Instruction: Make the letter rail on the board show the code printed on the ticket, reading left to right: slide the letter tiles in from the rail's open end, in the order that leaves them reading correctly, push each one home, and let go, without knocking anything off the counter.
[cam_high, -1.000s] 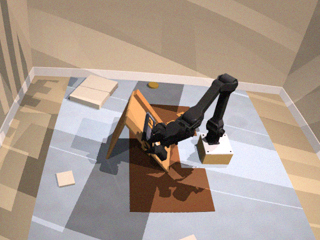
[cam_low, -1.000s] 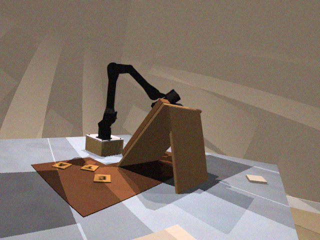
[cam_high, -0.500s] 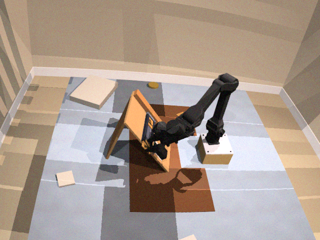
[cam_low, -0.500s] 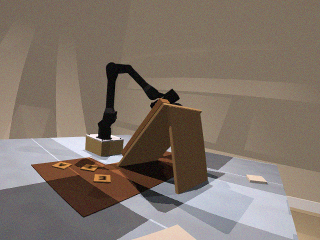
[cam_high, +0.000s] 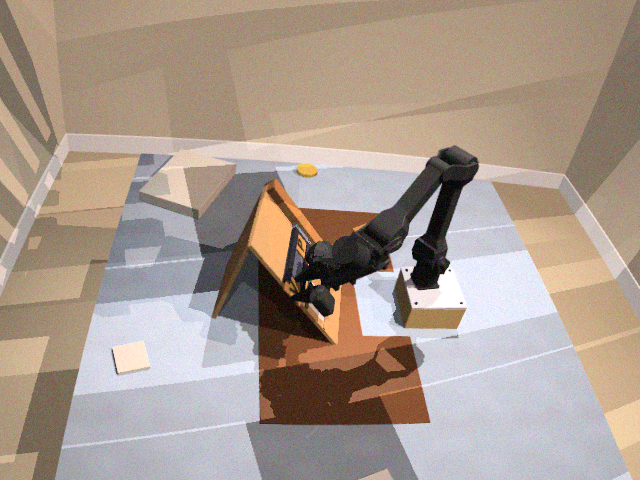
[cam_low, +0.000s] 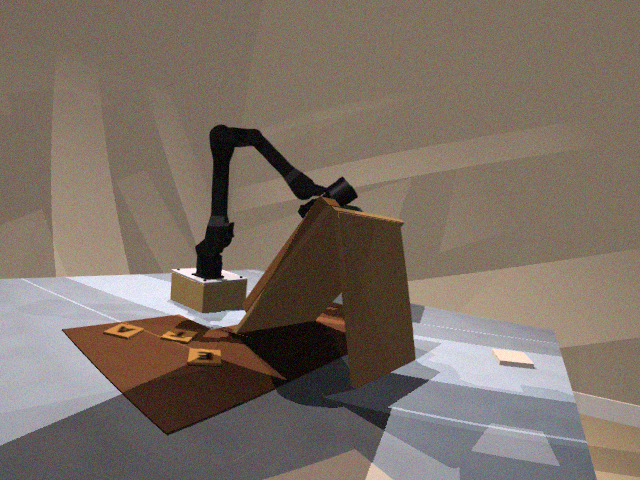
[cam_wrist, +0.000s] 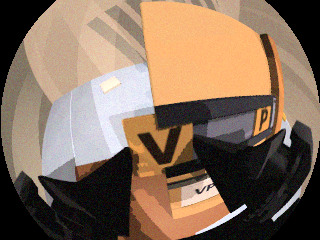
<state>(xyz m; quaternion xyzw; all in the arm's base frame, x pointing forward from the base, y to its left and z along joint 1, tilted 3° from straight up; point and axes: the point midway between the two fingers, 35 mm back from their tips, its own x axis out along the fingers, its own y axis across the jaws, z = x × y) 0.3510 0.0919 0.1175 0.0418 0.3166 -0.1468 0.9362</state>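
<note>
Now: gripper tip 7 cm past the white ticket, 4 cm to the left of it and 8 cm above it. Round my gripper tip: orange letter tile: right at my gripper tip; then brown mat: 18 cm behind, 11 cm to the right, 16 cm below; then pale square: 37 cm ahead, 4 cm to the left, 16 cm below.
</note>
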